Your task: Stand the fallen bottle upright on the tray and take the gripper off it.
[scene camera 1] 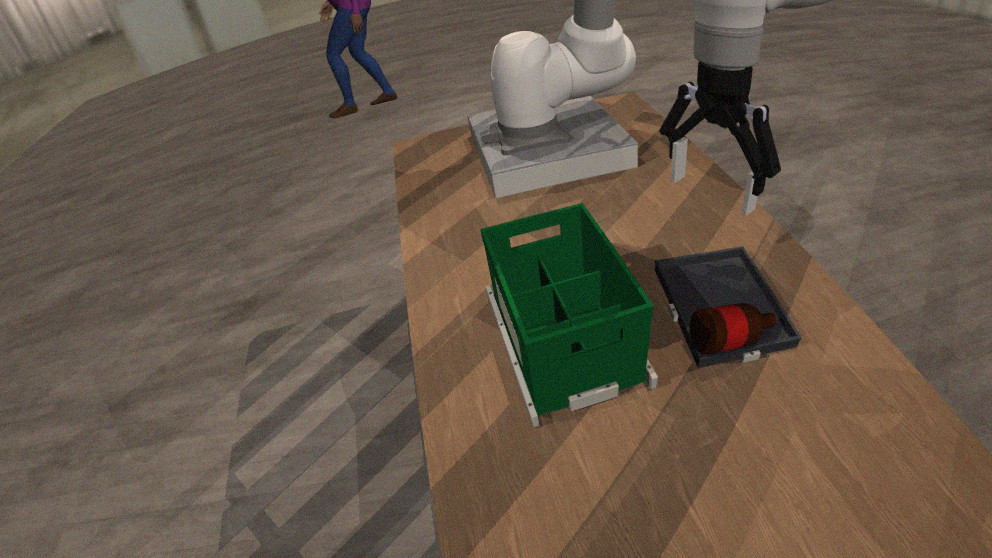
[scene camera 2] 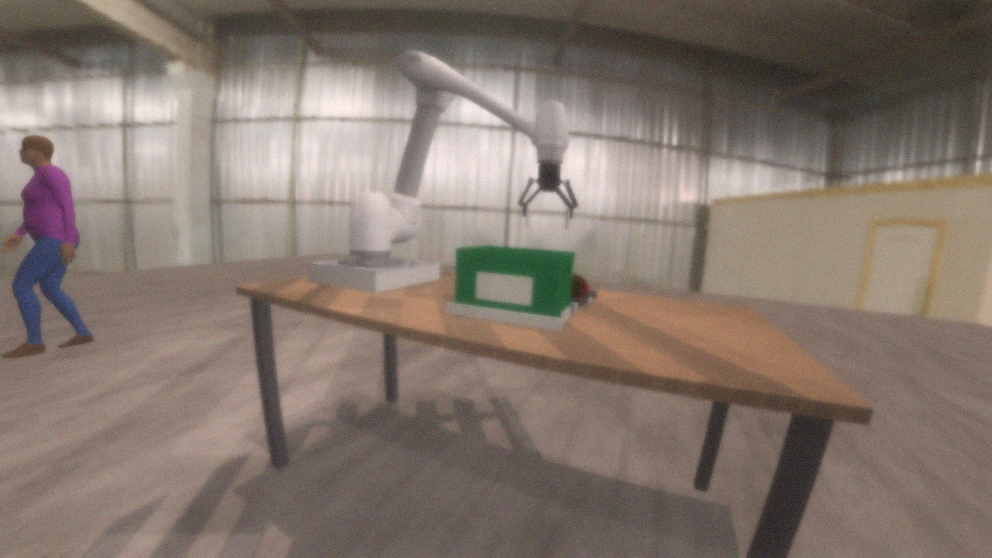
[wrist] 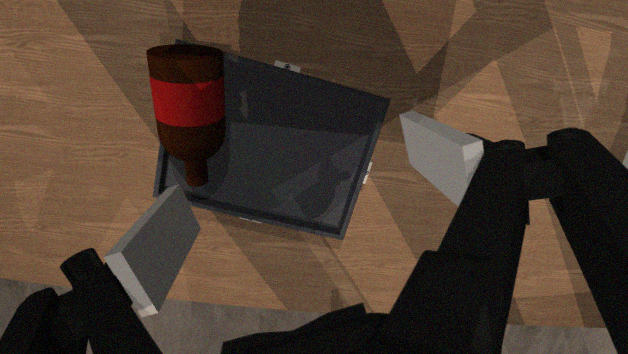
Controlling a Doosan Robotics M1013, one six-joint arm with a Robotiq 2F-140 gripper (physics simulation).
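Frame: origin at the arm's base, x right, y ahead, z up, level; metres.
Where they show: gripper, fingertip midpoint: [scene camera 1: 711, 194] [scene camera 2: 547, 228] [wrist: 295, 173]; arm's base, link origin: [scene camera 1: 529, 134] [scene camera 2: 370, 264].
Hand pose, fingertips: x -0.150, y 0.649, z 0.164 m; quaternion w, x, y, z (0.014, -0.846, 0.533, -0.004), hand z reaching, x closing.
Things, the pixels of their centre, and the offset from my fingertips. "*": a spot on its surface instead.
- brown bottle with a red label, body centre: [wrist: 191, 122] [scene camera 1: 738, 325] [scene camera 2: 577, 288] dx -0.017, dy +0.115, dz -0.192 m
- dark tray, surface spot: [wrist: 300, 100] * dx +0.021, dy -0.003, dz -0.231 m
- green crate with dividers, body centre: [scene camera 1: 561, 303] [scene camera 2: 516, 282] dx +0.260, dy +0.002, dz -0.148 m
A brown bottle with a red label [scene camera 1: 732, 327] [scene camera 2: 579, 287] [wrist: 189, 102] lies on its side at one end of the dark tray [scene camera 1: 714, 281] [wrist: 300, 100]. Its neck points toward the tray's long side away from the green crate. In the second scene view the crate hides part of the bottle. My gripper [scene camera 1: 714, 188] [scene camera 2: 548, 220] [wrist: 295, 173] is wide open and empty, pointing down. It hangs high above the table, apart from the bottle. In the wrist view the bottle is at the upper left, above the left finger pad.
A green crate with dividers [scene camera 1: 589, 367] [scene camera 2: 468, 277] stands beside the tray, with pale brackets [scene camera 1: 593, 395] around its foot. The robot's base block [scene camera 1: 568, 170] [scene camera 2: 374, 276] sits at the table's far end. A person [scene camera 1: 350, 48] [scene camera 2: 48, 201] is on the floor beyond the table.
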